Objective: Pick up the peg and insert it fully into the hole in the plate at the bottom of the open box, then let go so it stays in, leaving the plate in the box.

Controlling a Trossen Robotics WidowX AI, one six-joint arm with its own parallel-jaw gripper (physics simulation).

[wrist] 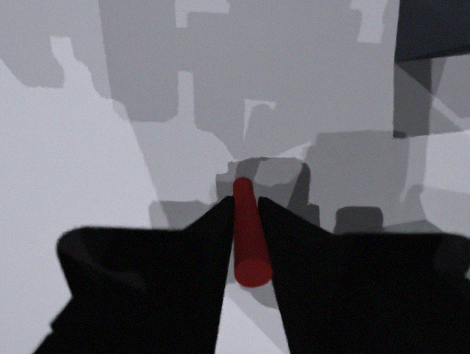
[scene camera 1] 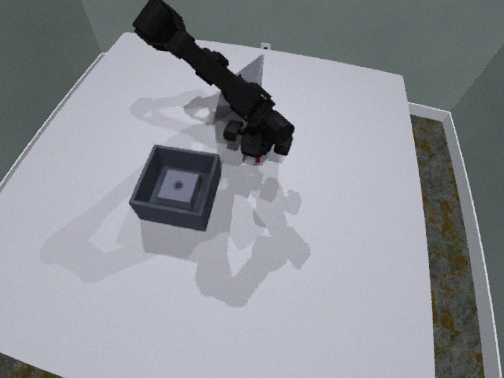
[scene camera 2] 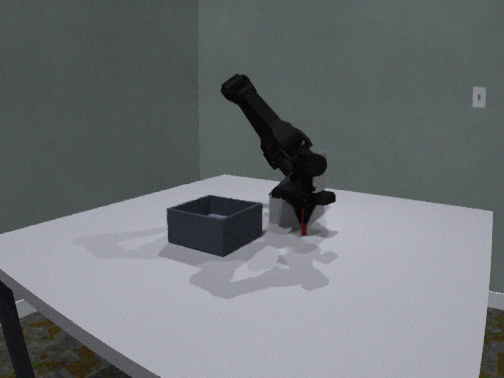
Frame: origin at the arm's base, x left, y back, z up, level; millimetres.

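Seen in the pictures: gripper, fingertip midpoint: point(wrist: 245, 204) point(scene camera 2: 303, 223).
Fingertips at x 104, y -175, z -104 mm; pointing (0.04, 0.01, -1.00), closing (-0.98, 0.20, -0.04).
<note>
Pixels of each thing's top centre, then the offset from my fingertips to it. Level surfaces: height alone.
- red peg, top centre: point(wrist: 249, 274) point(scene camera 2: 304, 208) point(scene camera 1: 258, 144) dx +1, dy +3, dz +46 mm
- open dark blue box, top centre: point(scene camera 1: 175, 177) point(scene camera 2: 215, 205) dx -200, dy -154, dz +63 mm
- pale square plate, top centre: point(scene camera 1: 178, 184) dx -200, dy -154, dz +26 mm
- white table, surface height: dz -35 mm
The red peg point(scene camera 1: 258, 160) point(scene camera 2: 304, 230) point(wrist: 247, 230) stands upright at the table, its lower end on or very near the surface. My gripper point(scene camera 1: 257, 155) point(scene camera 2: 303, 223) point(wrist: 245, 204) points down and is shut on the peg, with one finger on each side of it. Scene camera 1 shows little of the peg below the gripper. The open dark blue box point(scene camera 1: 172, 219) point(scene camera 2: 197, 232) point(wrist: 435, 30) stands apart from the peg. The pale square plate point(scene camera 1: 188, 194) lies at the bottom of the box, its round hole point(scene camera 1: 178, 185) facing up near its middle.
The white table point(scene camera 1: 350, 280) point(scene camera 2: 375, 300) carries the box and the arm's shadows. A grey wedge-shaped block point(scene camera 1: 252, 72) stands behind the arm. The box wall nearest the gripper rises above the table between the peg and the plate.
</note>
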